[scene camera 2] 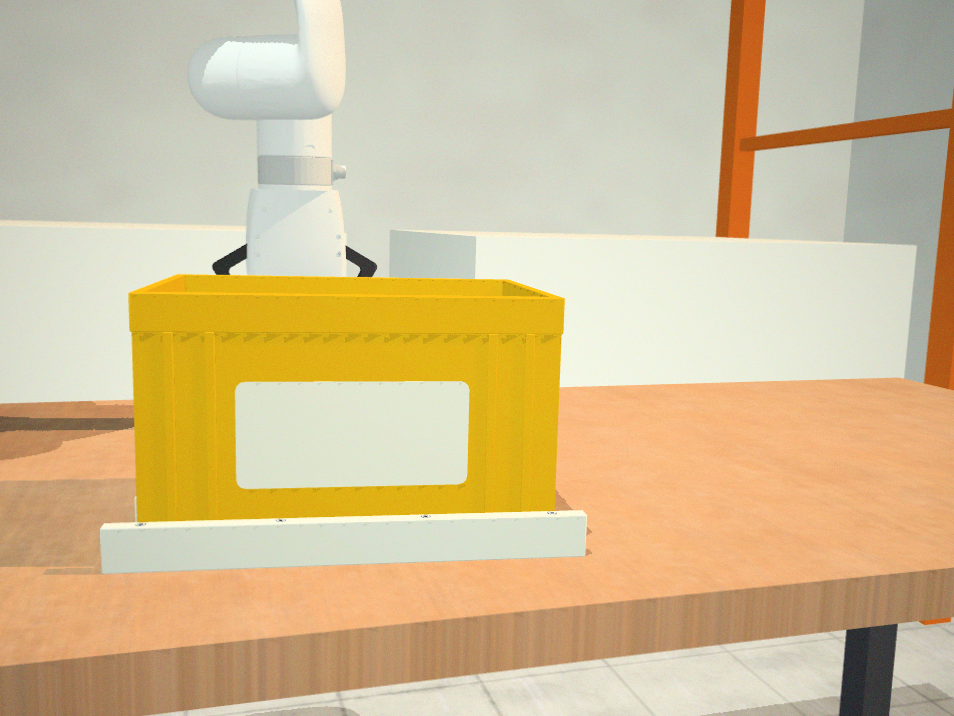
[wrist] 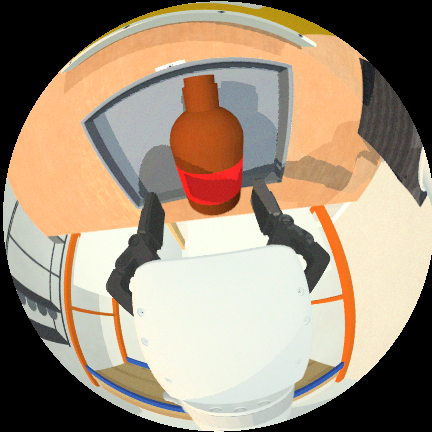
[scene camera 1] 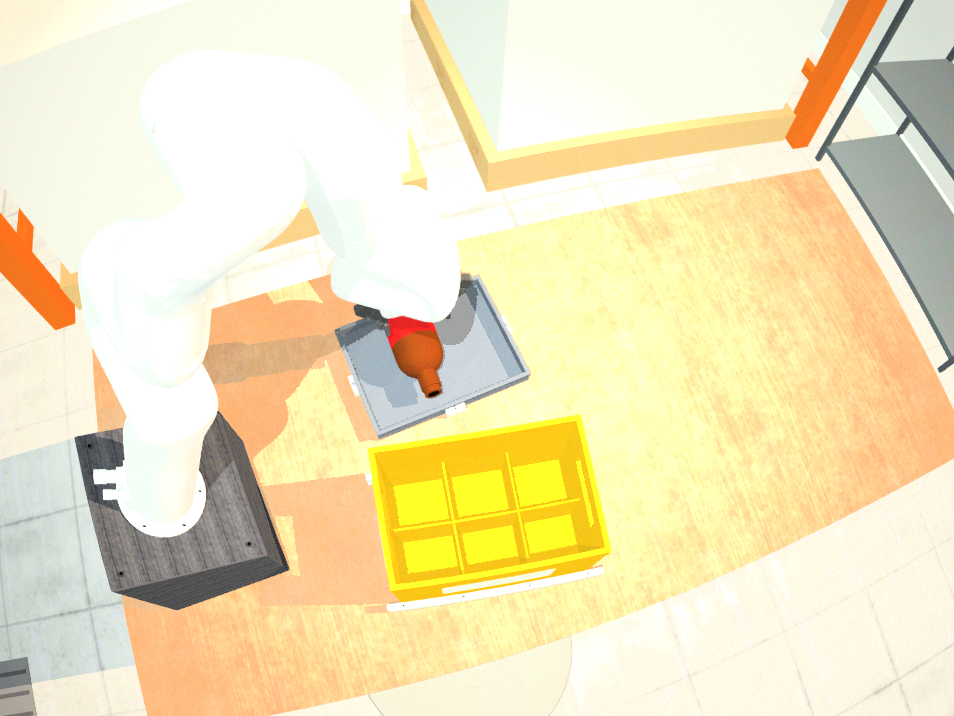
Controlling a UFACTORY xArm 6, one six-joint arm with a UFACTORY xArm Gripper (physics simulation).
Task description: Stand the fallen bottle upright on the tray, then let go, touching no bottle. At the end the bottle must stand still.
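Frame: origin at the arm's base, x ahead, y left, z up, level; millimetres.
Where they show: gripper, fingertip midpoint: (wrist: 205, 194) (scene camera 1: 415, 319); arm's base, origin of the base link: (scene camera 1: 160, 492).
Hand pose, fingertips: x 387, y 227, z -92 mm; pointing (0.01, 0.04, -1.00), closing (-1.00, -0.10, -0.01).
Note:
Each offset is from my fingertips to the top centre of the thing. "spot": to the spot under its first point. Level surfaces: height alone.
The brown bottle with a red label @[dy -24, dx -4, dz -13 mm] (scene camera 1: 418, 354) (wrist: 207, 140) lies on its side at the grey tray @[spot: dy -24, dx +103, dz -87 mm] (scene camera 1: 485, 346) (wrist: 135, 120), neck toward the crate. Its base end is hidden under the arm in scene camera 1. Whether it touches the tray's back rim is not clear. My gripper (scene camera 1: 418, 300) (wrist: 205, 194) is open and empty. In the wrist view its fingers stand on either side of the bottle's base end, with a gap at each side. In scene camera 2 the crate hides the fingertips, the bottle and the tray.
A tall yellow crate @[dy -310, dx +35, dz +83 mm] (scene camera 1: 382, 516) (scene camera 2: 346, 358) (wrist: 280, 20) with several compartments stands in front of the tray on the wooden table @[dz -92 mm] (scene camera 1: 693, 346) (scene camera 2: 732, 477) (wrist: 45, 165). A white strip @[spot: dy -414, dx +26, dz -76 mm] (scene camera 2: 346, 541) lies along its front. The dark robot pedestal (scene camera 1: 115, 539) (wrist: 390, 120) is to the left in scene camera 1.

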